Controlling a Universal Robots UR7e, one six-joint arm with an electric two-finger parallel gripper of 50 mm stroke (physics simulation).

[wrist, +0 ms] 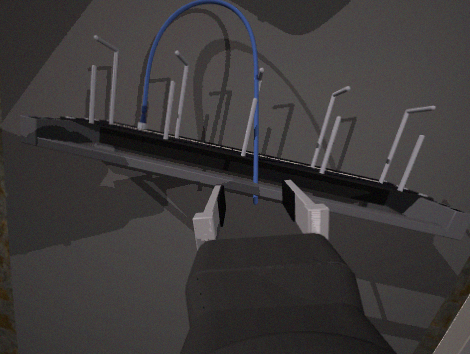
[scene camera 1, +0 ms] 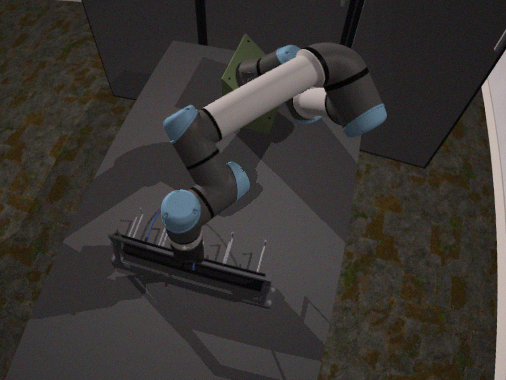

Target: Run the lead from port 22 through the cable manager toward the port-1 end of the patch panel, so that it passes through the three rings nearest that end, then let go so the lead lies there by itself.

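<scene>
The blue lead [scene camera 1: 152, 225] [wrist: 158, 40] rises from a plug near the left end of the dark patch panel [scene camera 1: 230, 273] [wrist: 165, 150] in the wrist view, makes a high arch and comes down past the middle ring [wrist: 249, 127]. Its lower end shows below the panel's edge. Whether it passes inside that ring, I cannot tell. More pale wire rings stand in a row, among them two to the left [wrist: 114, 87] [wrist: 183, 100] and two to the right [wrist: 324, 130] [wrist: 396, 145]. My gripper [wrist: 253, 194] is open, with the lead's lower end seen between its fingertips; the wrist hides the fingers in the scene view.
The panel stands across the grey table [scene camera 1: 300, 210]. The robot's green base plate [scene camera 1: 246, 47] is at the back, with dark cabinets [scene camera 1: 145, 30] behind it. The arm reaches over the table from there. Shadows of the rings and lead fall behind the panel.
</scene>
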